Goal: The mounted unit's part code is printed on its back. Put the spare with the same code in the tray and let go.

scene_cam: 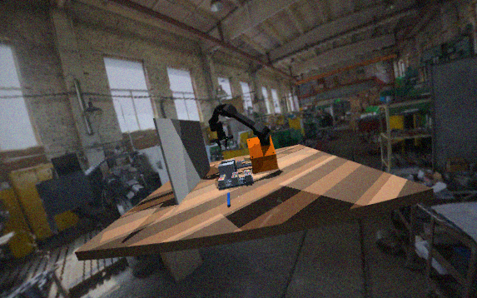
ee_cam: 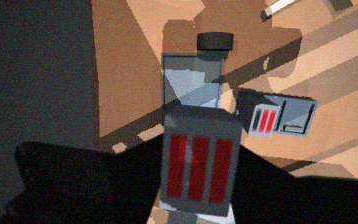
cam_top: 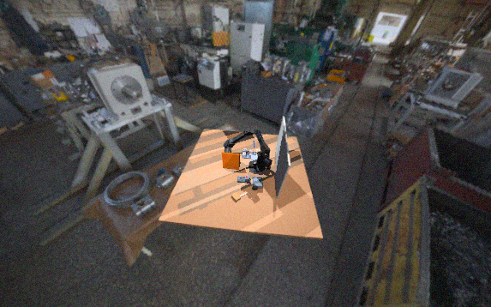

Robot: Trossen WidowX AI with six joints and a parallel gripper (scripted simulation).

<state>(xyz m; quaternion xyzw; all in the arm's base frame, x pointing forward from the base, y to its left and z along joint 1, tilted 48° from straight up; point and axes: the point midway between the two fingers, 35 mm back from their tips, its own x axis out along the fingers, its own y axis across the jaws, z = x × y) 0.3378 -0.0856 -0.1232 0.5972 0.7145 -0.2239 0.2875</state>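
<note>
My gripper tip is now 17 cm above the grey tray and 1 cm short of it. Round my gripper tip: blue pen: 58 cm to the left, 17 cm below, 12 cm behind; then tall grey panel: 22 cm to the left, 18 cm ahead, 5 cm above; then tan piece: 21 cm to the right, 16 cm below, 16 cm behind.
</note>
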